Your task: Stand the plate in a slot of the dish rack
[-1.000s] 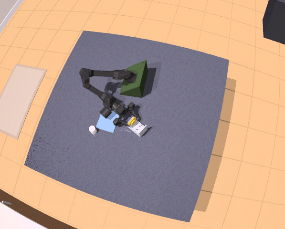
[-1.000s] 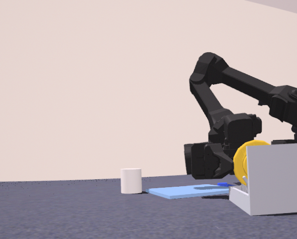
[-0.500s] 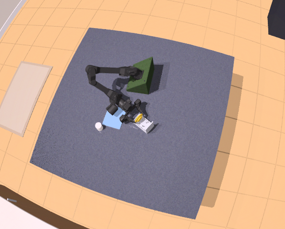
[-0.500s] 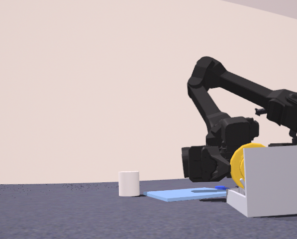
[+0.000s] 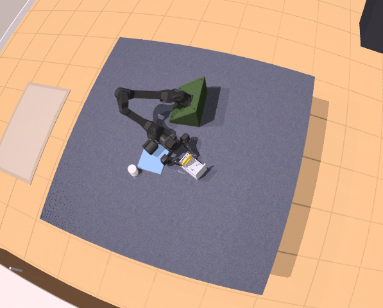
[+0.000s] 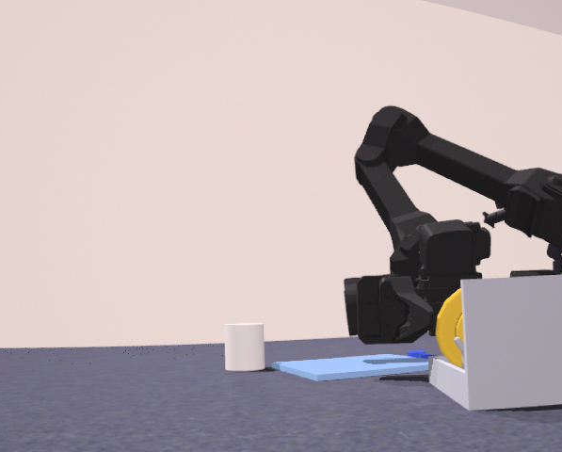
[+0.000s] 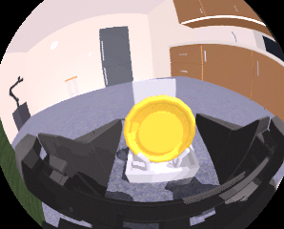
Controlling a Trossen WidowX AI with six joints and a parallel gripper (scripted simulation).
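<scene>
The yellow plate lies 10 mm to the right of my gripper tip. The rest, counted from my gripper tip: dish rack: 10 mm ahead, 20 mm to the left, 30 mm below; white cup: 110 mm ahead, 260 mm to the right, 30 mm below; blue spoon: 90 mm behind, 200 mm to the right, 50 mm below.
</scene>
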